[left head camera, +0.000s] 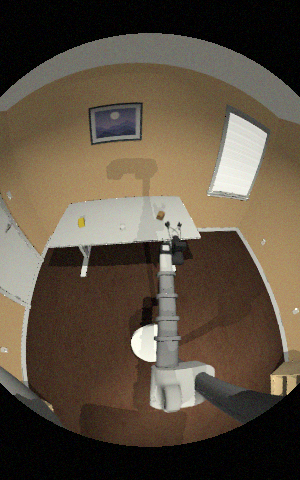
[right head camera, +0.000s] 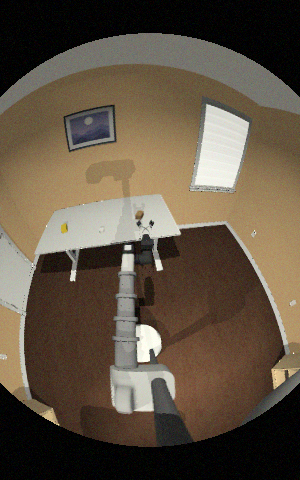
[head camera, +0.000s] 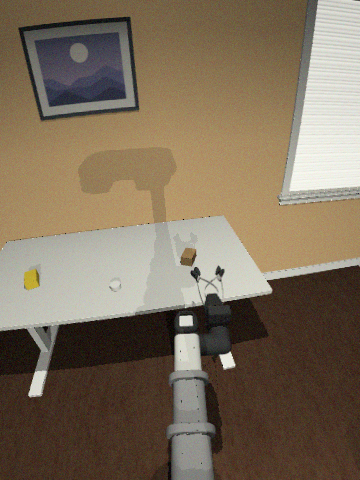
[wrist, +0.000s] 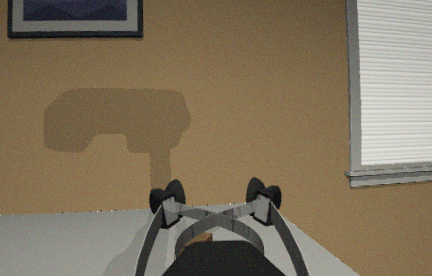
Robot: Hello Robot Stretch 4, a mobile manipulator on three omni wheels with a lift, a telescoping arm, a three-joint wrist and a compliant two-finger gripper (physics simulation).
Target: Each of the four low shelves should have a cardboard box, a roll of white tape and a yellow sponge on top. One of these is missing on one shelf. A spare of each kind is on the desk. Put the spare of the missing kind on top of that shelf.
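Frame: origin at the robot's base, x back, y left, z down, level; centimetres.
Where they show: gripper, between the fingertips: (left head camera: 172,221) (right head camera: 144,220) (head camera: 206,268) (wrist: 215,193); robot's base, origin of its link: (left head camera: 151,341) (right head camera: 140,341).
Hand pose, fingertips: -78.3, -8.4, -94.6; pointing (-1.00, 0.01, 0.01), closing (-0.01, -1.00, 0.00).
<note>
Each offset is from my fingertips to the top centre of the thing, as dx, dy, dz. "pt": to the spot under its first point. Level surfaces: height alone.
A brown cardboard box {-37.3, +5.4, +20.4} (head camera: 188,256) (left head camera: 160,215) (right head camera: 139,214) lies on the right part of the white desk {dz +25.4} (head camera: 75,260) (left head camera: 100,237) (right head camera: 90,210). In the wrist view the box (wrist: 204,238) is mostly hidden behind the gripper's body. A white tape roll {-18.0, +41.5, +23.0} (head camera: 115,284) (left head camera: 122,227) (right head camera: 102,229) lies near the desk's middle. A yellow sponge {-23.1, +87.6, +20.9} (head camera: 31,279) (left head camera: 81,222) (right head camera: 64,228) lies on the left part. My gripper (head camera: 208,273) (left head camera: 173,225) (right head camera: 145,224) (wrist: 215,193) is open and empty, above the desk's right part, in front of the box.
Low shelves show in part at the right edge (left head camera: 286,378) (right head camera: 286,369) and lower left (right head camera: 41,411). The extended arm (head camera: 190,400) (left head camera: 167,305) (right head camera: 126,305) spans the floor. A framed picture (head camera: 44,100) and a window {pt -97.9, -90.1, -49.8} (head camera: 330,100) are on the wall behind the desk.
</note>
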